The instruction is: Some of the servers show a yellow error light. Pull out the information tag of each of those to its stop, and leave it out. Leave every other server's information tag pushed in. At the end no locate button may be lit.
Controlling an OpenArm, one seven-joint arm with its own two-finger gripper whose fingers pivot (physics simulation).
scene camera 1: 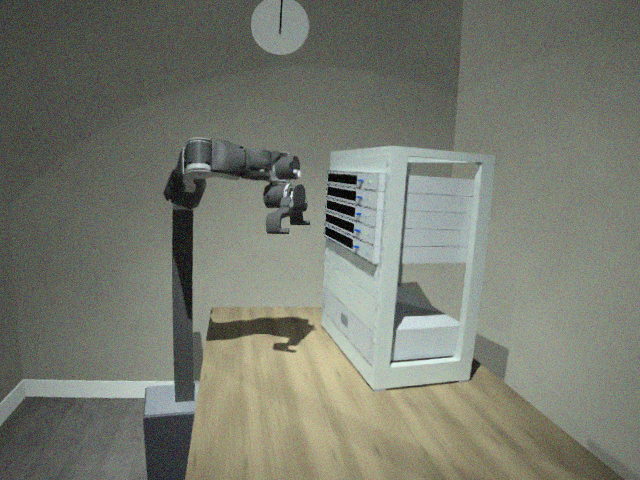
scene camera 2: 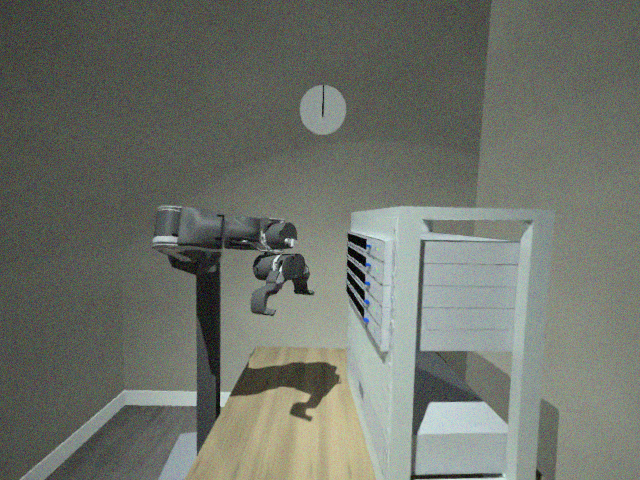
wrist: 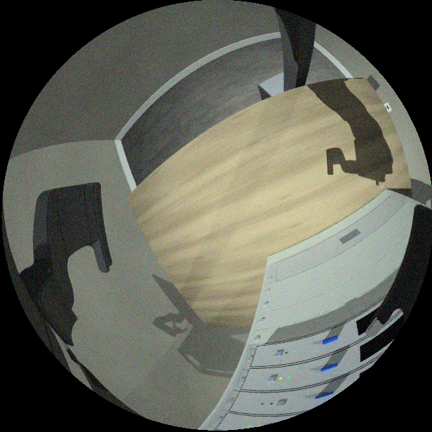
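Several stacked servers [scene camera 1: 368, 219] [scene camera 2: 378, 289] [wrist: 305, 352] sit in the upper rack. In the wrist view the lowest shows a green light and no yellow one; the second from the bottom shows a yellow light [wrist: 280, 378] beside a green one. The third's two small lamps look dark; the fourth, cut off, shows green and yellow. Blue-tipped tags [scene camera 1: 358, 213] [scene camera 2: 367, 283] [wrist: 329, 367] stick out about equally little. The small square buttons [wrist: 273, 377] in the wrist view look unlit. My gripper [scene camera 1: 293, 227] [scene camera 2: 287, 302] [wrist: 219, 261] is open and empty, in front of the rack, apart from it.
The pale rack [scene camera 1: 393, 289] [scene camera 2: 405, 310] [wrist: 320, 285] stands on the wooden table [scene camera 1: 289, 413] [scene camera 2: 299, 444] [wrist: 225, 200]. A white box [scene camera 1: 426, 338] [scene camera 2: 460, 452] lies in its lower part. My arm reaches in from its dark post [scene camera 1: 182, 310] [scene camera 2: 207, 330] at the table's far side.
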